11 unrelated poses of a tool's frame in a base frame.
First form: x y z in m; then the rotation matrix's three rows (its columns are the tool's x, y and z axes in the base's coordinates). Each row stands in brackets.
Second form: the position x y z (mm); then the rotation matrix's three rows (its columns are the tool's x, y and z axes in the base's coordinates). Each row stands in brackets. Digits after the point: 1 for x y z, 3 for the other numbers.
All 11 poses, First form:
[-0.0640, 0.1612, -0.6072], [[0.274, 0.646, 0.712], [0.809, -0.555, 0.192], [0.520, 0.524, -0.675]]
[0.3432, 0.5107, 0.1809], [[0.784, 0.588, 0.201], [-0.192, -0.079, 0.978], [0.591, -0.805, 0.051]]
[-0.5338, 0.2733, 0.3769], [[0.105, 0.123, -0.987], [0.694, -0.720, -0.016], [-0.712, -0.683, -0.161]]
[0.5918, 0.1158, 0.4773], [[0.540, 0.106, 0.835], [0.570, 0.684, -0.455], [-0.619, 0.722, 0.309]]
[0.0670, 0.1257, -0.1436], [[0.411, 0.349, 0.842], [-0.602, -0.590, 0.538], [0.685, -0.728, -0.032]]
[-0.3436, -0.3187, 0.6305], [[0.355, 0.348, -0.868], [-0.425, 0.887, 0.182], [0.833, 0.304, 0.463]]
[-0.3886, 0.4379, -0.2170], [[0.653, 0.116, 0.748], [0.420, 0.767, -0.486], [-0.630, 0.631, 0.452]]
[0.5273, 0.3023, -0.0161], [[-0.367, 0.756, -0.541], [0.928, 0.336, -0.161], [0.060, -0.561, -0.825]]
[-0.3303, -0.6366, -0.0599], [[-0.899, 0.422, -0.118], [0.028, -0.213, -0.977], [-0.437, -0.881, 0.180]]
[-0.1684, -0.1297, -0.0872], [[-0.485, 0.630, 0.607], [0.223, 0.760, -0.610], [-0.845, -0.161, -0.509]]
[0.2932, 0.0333, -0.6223], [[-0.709, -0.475, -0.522], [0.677, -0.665, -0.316], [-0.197, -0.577, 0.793]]
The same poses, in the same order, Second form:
[-64.0, 161.2, -607.2], [[0.274, 0.646, 0.712], [0.809, -0.555, 0.192], [0.520, 0.524, -0.675]]
[343.2, 510.7, 180.9], [[0.784, 0.588, 0.201], [-0.192, -0.079, 0.978], [0.591, -0.805, 0.051]]
[-533.8, 273.3, 376.9], [[0.105, 0.123, -0.987], [0.694, -0.720, -0.016], [-0.712, -0.683, -0.161]]
[591.8, 115.8, 477.3], [[0.540, 0.106, 0.835], [0.570, 0.684, -0.455], [-0.619, 0.722, 0.309]]
[67.0, 125.7, -143.6], [[0.411, 0.349, 0.842], [-0.602, -0.590, 0.538], [0.685, -0.728, -0.032]]
[-343.6, -318.7, 630.5], [[0.355, 0.348, -0.868], [-0.425, 0.887, 0.182], [0.833, 0.304, 0.463]]
[-388.6, 437.9, -217.0], [[0.653, 0.116, 0.748], [0.420, 0.767, -0.486], [-0.630, 0.631, 0.452]]
[527.3, 302.3, -16.1], [[-0.367, 0.756, -0.541], [0.928, 0.336, -0.161], [0.060, -0.561, -0.825]]
[-330.3, -636.6, -59.9], [[-0.899, 0.422, -0.118], [0.028, -0.213, -0.977], [-0.437, -0.881, 0.180]]
[-168.4, -129.7, -87.2], [[-0.485, 0.630, 0.607], [0.223, 0.760, -0.610], [-0.845, -0.161, -0.509]]
[293.2, 33.3, -622.3], [[-0.709, -0.475, -0.522], [0.677, -0.665, -0.316], [-0.197, -0.577, 0.793]]

